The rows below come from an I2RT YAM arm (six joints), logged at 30 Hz.
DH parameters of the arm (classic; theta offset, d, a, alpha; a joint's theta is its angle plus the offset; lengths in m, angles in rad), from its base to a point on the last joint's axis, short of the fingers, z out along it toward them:
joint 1: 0 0.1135 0.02 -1.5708
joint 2: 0 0 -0.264 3.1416
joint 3: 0.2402 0 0.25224 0
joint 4: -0.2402 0 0.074 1.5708
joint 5: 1.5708 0 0 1.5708
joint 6: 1.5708 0.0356 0 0
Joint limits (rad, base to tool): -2.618..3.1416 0..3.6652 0..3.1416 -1.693..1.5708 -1.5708..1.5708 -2.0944..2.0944
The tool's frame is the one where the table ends.
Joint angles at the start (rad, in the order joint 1, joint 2, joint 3, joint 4, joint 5, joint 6):
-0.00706, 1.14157, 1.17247, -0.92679, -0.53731, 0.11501
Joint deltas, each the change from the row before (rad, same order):
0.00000, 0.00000, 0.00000, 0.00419, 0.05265, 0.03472
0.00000, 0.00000, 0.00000, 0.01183, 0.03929, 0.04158
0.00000, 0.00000, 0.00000, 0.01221, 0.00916, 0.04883
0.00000, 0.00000, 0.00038, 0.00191, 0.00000, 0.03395
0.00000, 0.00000, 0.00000, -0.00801, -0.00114, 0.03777
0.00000, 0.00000, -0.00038, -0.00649, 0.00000, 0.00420
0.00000, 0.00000, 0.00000, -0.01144, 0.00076, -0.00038
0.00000, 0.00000, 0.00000, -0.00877, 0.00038, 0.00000
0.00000, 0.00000, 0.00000, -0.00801, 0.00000, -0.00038
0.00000, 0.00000, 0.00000, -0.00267, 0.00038, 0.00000
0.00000, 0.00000, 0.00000, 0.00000, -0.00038, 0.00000
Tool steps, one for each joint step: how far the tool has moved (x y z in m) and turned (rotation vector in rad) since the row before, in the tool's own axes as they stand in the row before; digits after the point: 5 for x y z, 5 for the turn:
-0.00065, -0.00181, -0.00005, 0.05171, -0.01057, 0.03266
-0.00145, -0.00119, -0.00003, 0.03693, -0.01709, 0.03627
-0.00134, -0.00007, -0.00001, 0.00658, -0.01275, 0.04362
-0.00027, 0.00010, -0.00008, -0.00053, -0.00201, 0.03298
0.00083, -0.00019, 0.00000, 0.00100, 0.00728, 0.04116
0.00072, -0.00027, 0.00008, 0.00192, 0.00592, 0.00711
0.00115, -0.00040, -0.00001, 0.00394, 0.00962, 0.00446
0.00088, -0.00030, 0.00000, 0.00283, 0.00744, 0.00371
0.00081, -0.00026, 0.00000, 0.00225, 0.00690, 0.00300
0.00027, -0.00010, 0.00000, 0.00111, 0.00218, 0.00113
0.00000, 0.00001, 0.00000, -0.00036, 0.00012, 0.00000

